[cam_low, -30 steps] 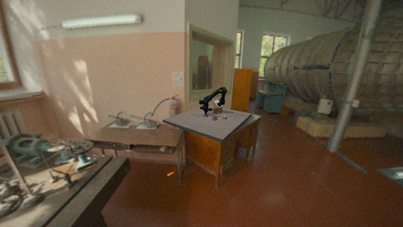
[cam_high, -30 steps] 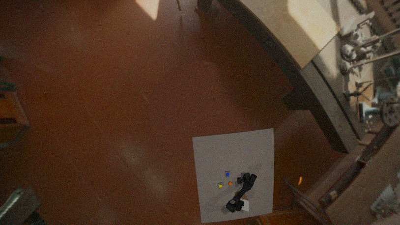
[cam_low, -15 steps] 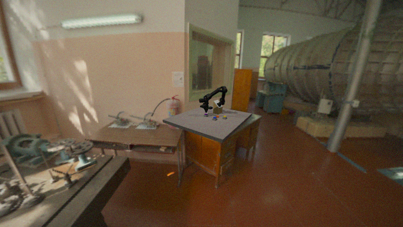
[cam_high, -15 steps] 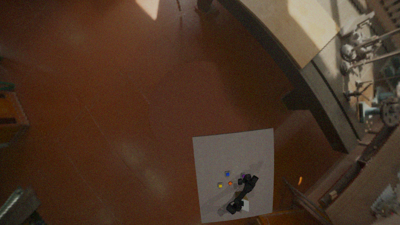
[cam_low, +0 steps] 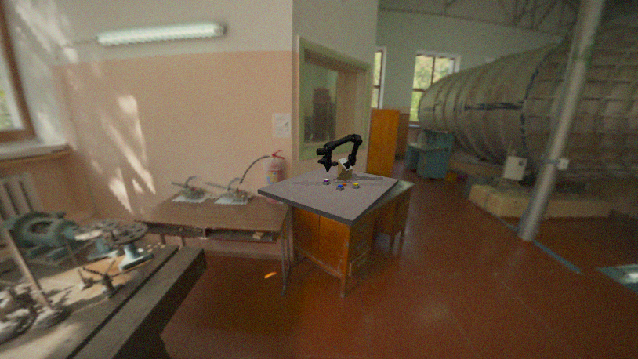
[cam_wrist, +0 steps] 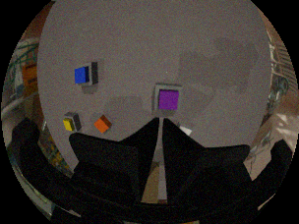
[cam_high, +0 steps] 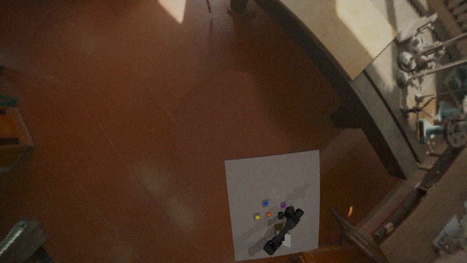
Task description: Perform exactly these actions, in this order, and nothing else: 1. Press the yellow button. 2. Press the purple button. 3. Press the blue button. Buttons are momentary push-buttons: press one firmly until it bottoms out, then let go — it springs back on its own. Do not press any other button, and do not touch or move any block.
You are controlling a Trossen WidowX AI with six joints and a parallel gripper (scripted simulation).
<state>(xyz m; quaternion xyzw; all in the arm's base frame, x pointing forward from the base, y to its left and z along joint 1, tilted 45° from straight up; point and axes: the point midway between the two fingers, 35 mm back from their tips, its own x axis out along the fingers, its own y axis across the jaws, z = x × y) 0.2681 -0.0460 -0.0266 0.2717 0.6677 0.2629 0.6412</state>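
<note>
My gripper tip is now 40 mm short of the blue button, 160 mm to the right of it and 90 mm above it. Also, from my gripper tip: orange block (80 mm behind, 140 mm to the left, 110 mm below); then white block (90 mm behind, 60 mm to the right, 110 mm below); then purple button (10 mm behind, 10 mm to the right, 90 mm below).
</note>
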